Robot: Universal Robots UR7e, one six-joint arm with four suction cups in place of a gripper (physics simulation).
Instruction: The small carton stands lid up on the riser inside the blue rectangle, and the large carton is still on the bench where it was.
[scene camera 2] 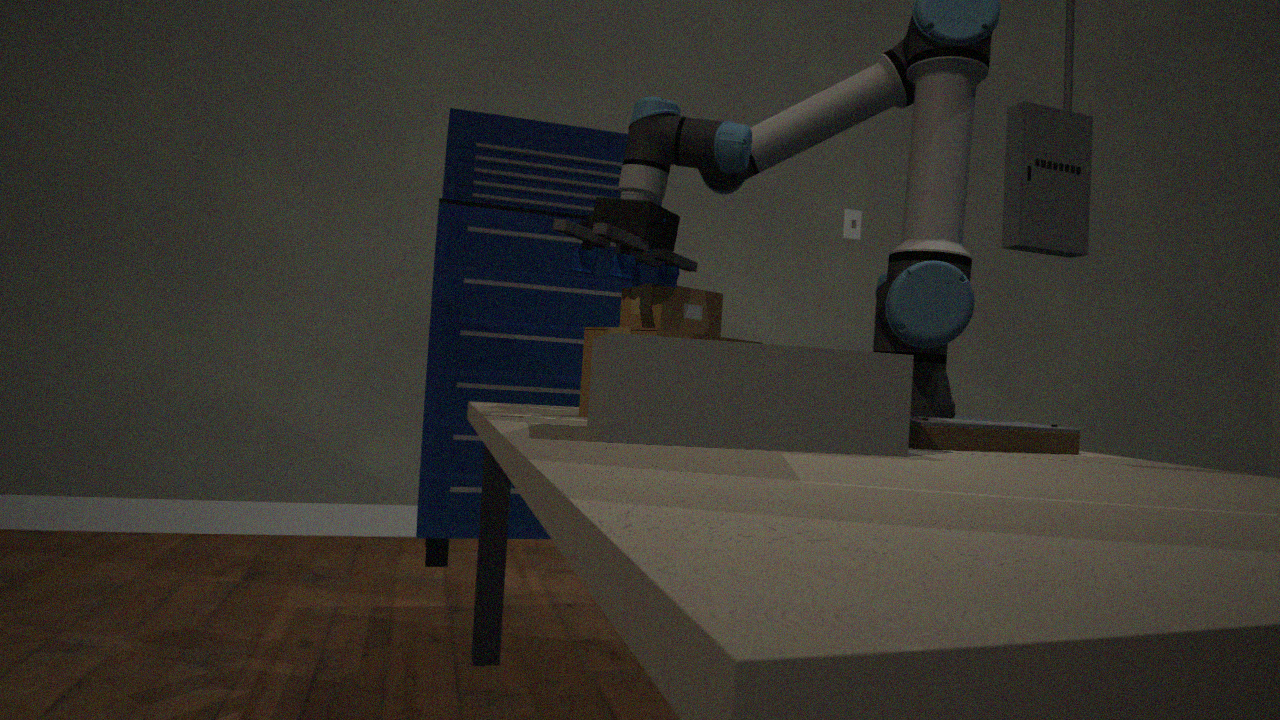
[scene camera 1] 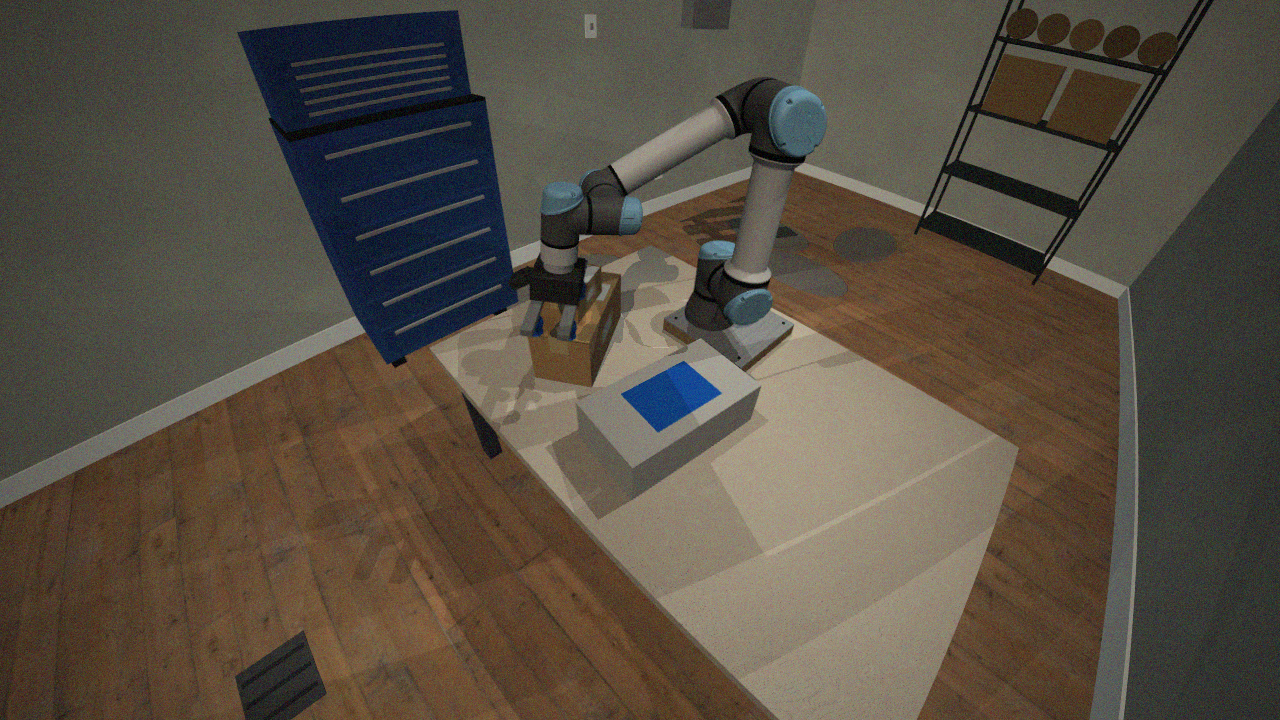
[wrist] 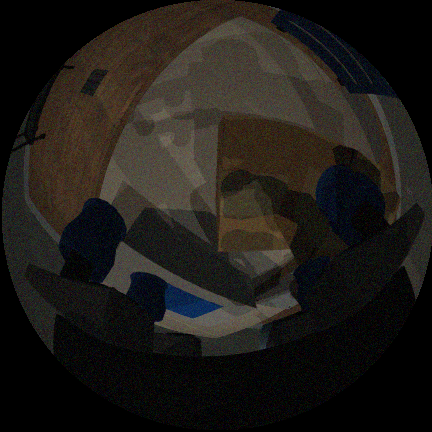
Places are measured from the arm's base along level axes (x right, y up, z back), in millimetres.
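Pixels of known places: hand at its tool point: (scene camera 2: 625,282) (scene camera 1: 556,314) (wrist: 222,249); arm's base at its link origin: (scene camera 1: 710,314).
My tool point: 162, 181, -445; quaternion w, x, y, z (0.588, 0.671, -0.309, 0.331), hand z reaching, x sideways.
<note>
For each thing: its top centre in the pictures, then the offset to it from my tool point, as dx, dy, dz. Level surfaces: height alone.
- small brown carton at its top centre: (wrist: 372,228) (scene camera 2: 673,289) (scene camera 1: 570,276) +78, +7, +125
- large carton at its top centre: (wrist: 335,200) (scene camera 2: 678,335) (scene camera 1: 577,300) +74, -72, +139
- bench at its surface level: dy -220
- grey riser at its top centre: (scene camera 2: 742,346) (scene camera 1: 672,393) (wrist: 177,302) -289, -100, +45
- blue rectangle at its top centre: (scene camera 1: 672,393) (wrist: 177,302) -289, -100, +45
The small brown carton (scene camera 1: 591,291) (scene camera 2: 666,313) (wrist: 350,155) is upright directly over the large carton (scene camera 1: 562,360) (scene camera 2: 585,376) (wrist: 265,145); whether a narrow gap lies between them is not clear. A pale label shows on its side. The large carton stands on the bench (scene camera 1: 850,501) (scene camera 2: 805,555) (wrist: 240,75). My suction gripper (scene camera 1: 566,308) (scene camera 2: 631,268) is on the small carton's top with some blue cups; other cups hang free beside it. The grey riser (scene camera 1: 617,447) (scene camera 2: 751,394) (wrist: 185,250) carries the blue rectangle (scene camera 1: 671,395) (wrist: 192,302), with no carton on it.
The arm's base plate (scene camera 1: 765,335) (scene camera 2: 993,437) is beside the riser and cartons. A blue tool cabinet (scene camera 1: 402,214) (scene camera 2: 501,358) (wrist: 345,55) stands beyond the bench. A shelf rack (scene camera 1: 1015,185) stands farther away. Shadows cross the bench.
</note>
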